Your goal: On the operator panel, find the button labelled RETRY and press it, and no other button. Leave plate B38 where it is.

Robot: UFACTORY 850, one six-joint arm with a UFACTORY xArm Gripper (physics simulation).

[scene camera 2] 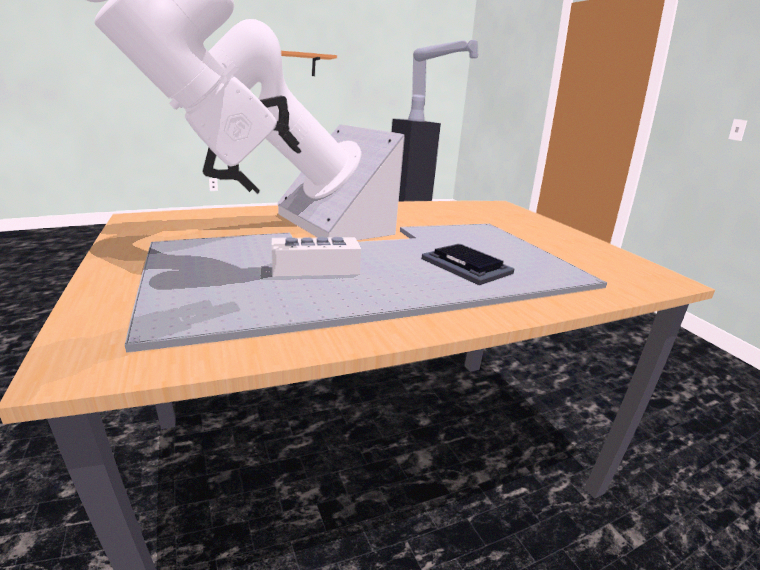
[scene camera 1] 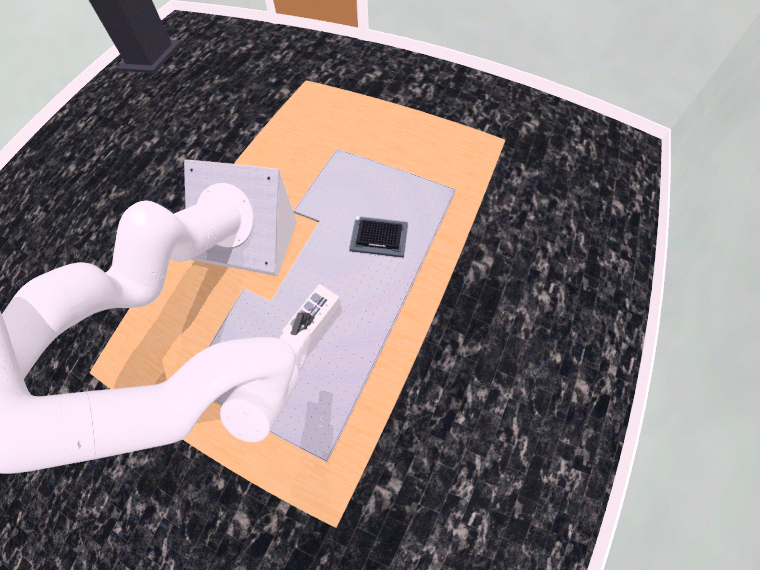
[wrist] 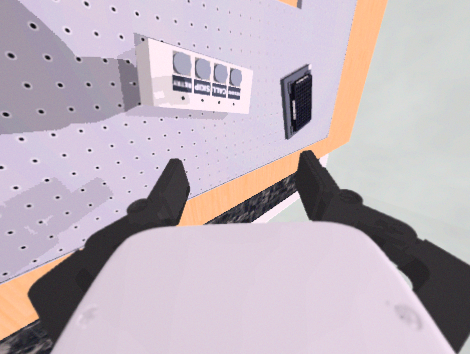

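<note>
The operator panel (scene camera 1: 332, 311) (scene camera 2: 316, 263) (wrist: 162, 60) is a white box with a row of grey round buttons. In the wrist view its labels are upside down. The RETRY button (wrist: 182, 63) (scene camera 2: 291, 241) is at the end away from the plate, beside SKIP (wrist: 202, 68) and CALL (wrist: 220, 73); the last label is too small to read. My gripper (scene camera 1: 302, 322) (scene camera 2: 278, 169) (wrist: 240, 170) is open and empty, tilted, well above the panel and hiding its near end in scene camera 1. The black plate (scene camera 1: 379, 234) (scene camera 2: 469, 256) (wrist: 302, 102) sits in a dark grey holder (scene camera 2: 478, 277); its marking is unreadable.
The panel and holder stand on a grey perforated board (scene camera 1: 392, 184) (scene camera 2: 368, 303) (wrist: 220, 175) on a wooden table (scene camera 1: 368, 116) (scene camera 2: 368, 355) (wrist: 345, 100). The arm's slanted metal mount (scene camera 1: 202, 174) (scene camera 2: 380, 196) stands behind the board. The arm's shadow falls beside the panel.
</note>
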